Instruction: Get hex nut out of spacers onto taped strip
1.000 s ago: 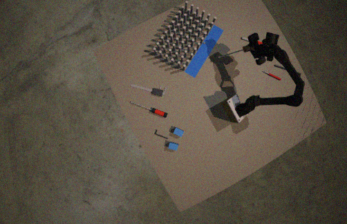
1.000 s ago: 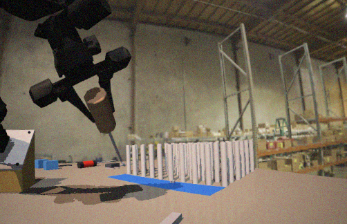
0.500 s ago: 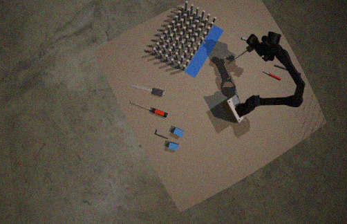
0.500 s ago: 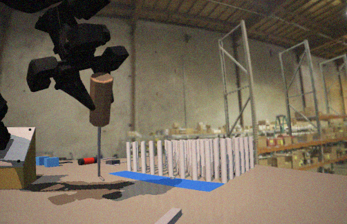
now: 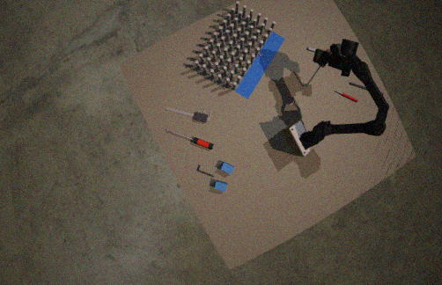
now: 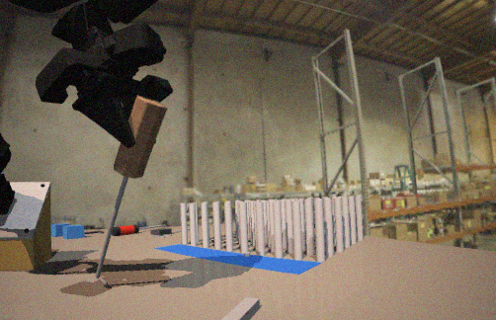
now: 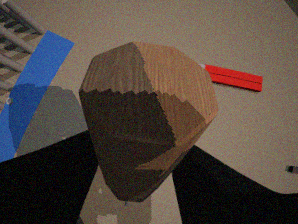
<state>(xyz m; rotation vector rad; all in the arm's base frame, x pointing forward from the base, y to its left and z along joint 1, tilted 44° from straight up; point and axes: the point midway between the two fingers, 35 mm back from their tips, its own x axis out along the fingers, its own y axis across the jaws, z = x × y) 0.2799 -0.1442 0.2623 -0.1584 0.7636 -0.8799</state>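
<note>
Right now my gripper tip is 8 cm above the wooden-handled tool, 4 cm to the right of it and 3 cm past it. The rest, counted from my gripper tip: blue taped strip (23 cm to the left, 19 cm below, 16 cm ahead).
</note>
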